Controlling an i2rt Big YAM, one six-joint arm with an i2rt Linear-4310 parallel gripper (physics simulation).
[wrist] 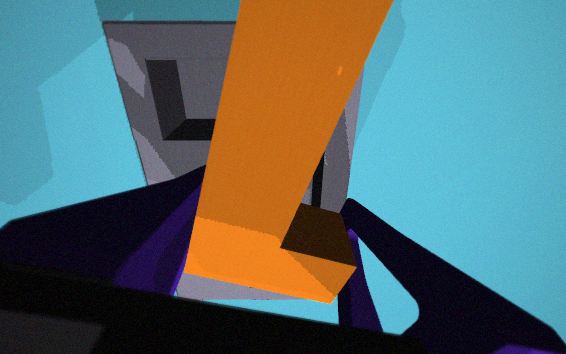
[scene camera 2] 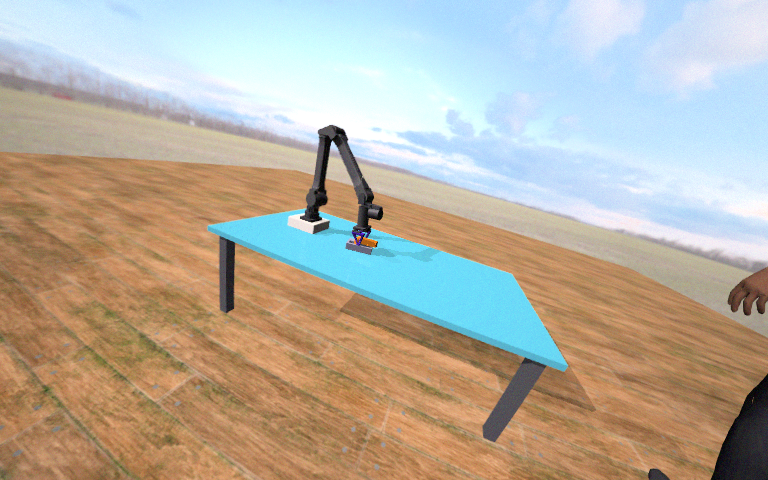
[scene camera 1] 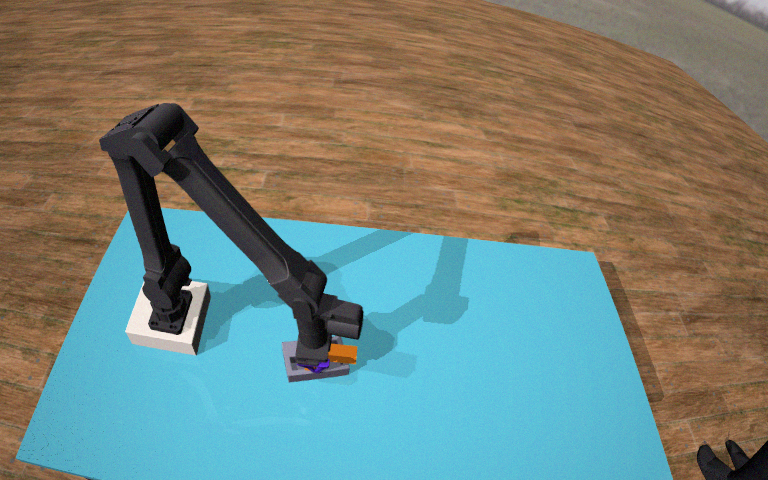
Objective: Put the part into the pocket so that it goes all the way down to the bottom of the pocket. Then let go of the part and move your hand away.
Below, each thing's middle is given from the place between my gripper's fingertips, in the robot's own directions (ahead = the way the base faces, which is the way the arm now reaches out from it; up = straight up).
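I have my hand 20 mm above the grey pocket block [scene camera 1: 295, 373], 10 mm past it and 10 mm to the right of it. Counted from my hand, the orange L-shaped block [wrist: 288, 78] is 20 mm above and 30 mm ahead.
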